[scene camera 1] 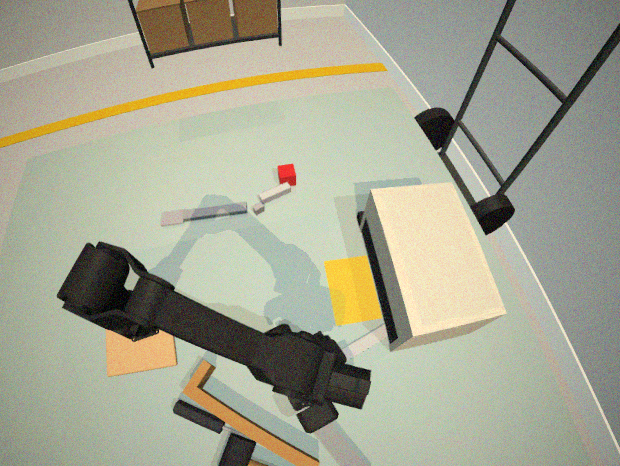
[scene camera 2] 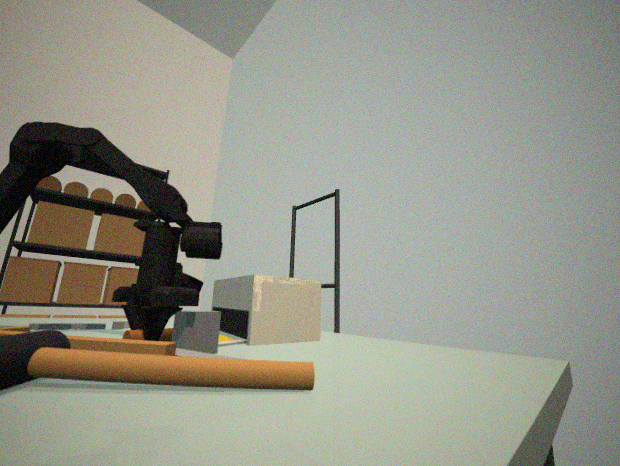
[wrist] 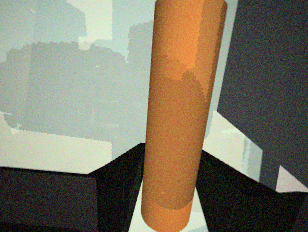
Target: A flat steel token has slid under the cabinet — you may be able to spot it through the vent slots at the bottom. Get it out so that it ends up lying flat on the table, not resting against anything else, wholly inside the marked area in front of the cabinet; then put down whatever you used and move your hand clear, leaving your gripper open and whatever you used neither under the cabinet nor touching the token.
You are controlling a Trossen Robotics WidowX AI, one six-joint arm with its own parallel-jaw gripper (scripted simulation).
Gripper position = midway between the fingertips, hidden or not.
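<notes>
A dark-handled tool [scene camera 1: 205,419] is visible, but in the wrist view the tool is out of frame. A cream cabinet [scene camera 2: 264,310] can be seen as well. As for the gripper [scene camera 2: 145,349], it also appears in scene camera 1, with the gripper [scene camera 1: 296,381] in sight there, and the wrist view shows the gripper [wrist: 168,151] too.
</notes>
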